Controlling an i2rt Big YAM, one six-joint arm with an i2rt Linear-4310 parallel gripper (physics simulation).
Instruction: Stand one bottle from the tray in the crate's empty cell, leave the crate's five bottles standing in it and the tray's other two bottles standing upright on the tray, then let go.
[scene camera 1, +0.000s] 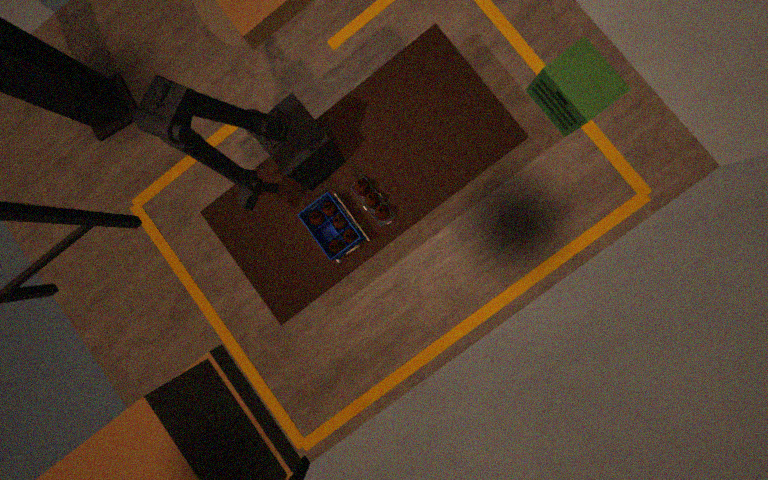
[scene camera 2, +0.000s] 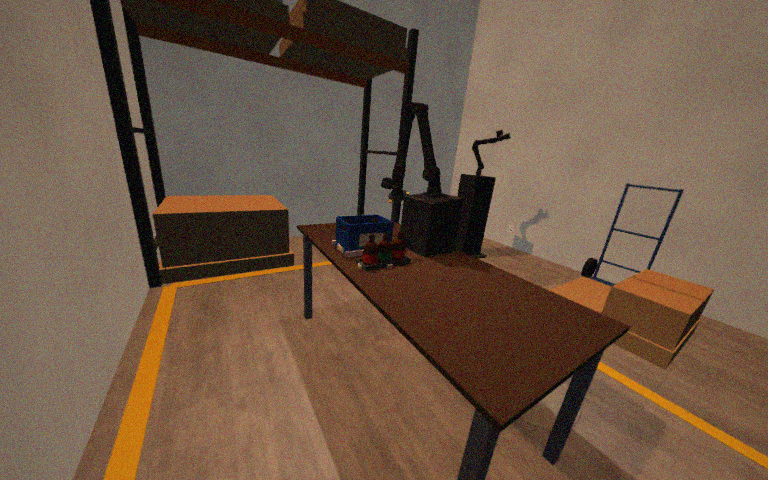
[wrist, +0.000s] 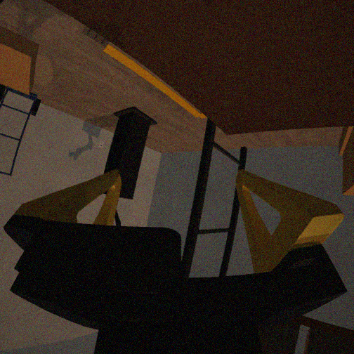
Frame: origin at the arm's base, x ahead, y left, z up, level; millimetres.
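Seen in the pictures: arm's base, link origin: (scene camera 1: 279, 132) (scene camera 2: 433, 195).
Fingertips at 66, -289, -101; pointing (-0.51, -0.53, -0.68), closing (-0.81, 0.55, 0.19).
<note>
Pixels of each thing's middle, then the offset from my fingertips to it, as dx, dy, dz. Level surfaces: height alone.
- blue crate, body centre: (scene camera 1: 333, 227) (scene camera 2: 364, 233) +353, +249, -135
- tray, body centre: (scene camera 2: 384, 260) (scene camera 1: 373, 201) +323, +487, -210
- middle bottle, body centre: (scene camera 2: 384, 248) (scene camera 1: 372, 199) +325, +489, -140
- table, surface height: dz -223
The blue crate (scene camera 1: 313, 203) (scene camera 2: 347, 233) stands on the table with five dark-capped bottles in it. Its empty cell (scene camera 1: 328, 232) is the middle one of the row away from the tray. The tray (scene camera 1: 389, 223) (scene camera 2: 391, 263) is beside the crate and holds three bottles in a row: one end bottle (scene camera 1: 361, 185), the middle bottle (scene camera 1: 372, 199) and the other end bottle (scene camera 1: 382, 211), all seemingly upright. My gripper (scene camera 2: 398, 196) (wrist: 178, 175) is wide open and empty, above the table's far end, to the crate's left in scene camera 1. Crate and tray do not show in the wrist view.
A black pedestal box (scene camera 1: 317, 166) (scene camera 2: 430, 223) under the arm stands close beside the crate and table (scene camera 1: 430, 101) (scene camera 2: 509, 316). A tall black column (scene camera 2: 474, 215) (wrist: 127, 155) bears a smaller arm. A shelf rack (scene camera 2: 118, 124) and cartons stand farther off.
</note>
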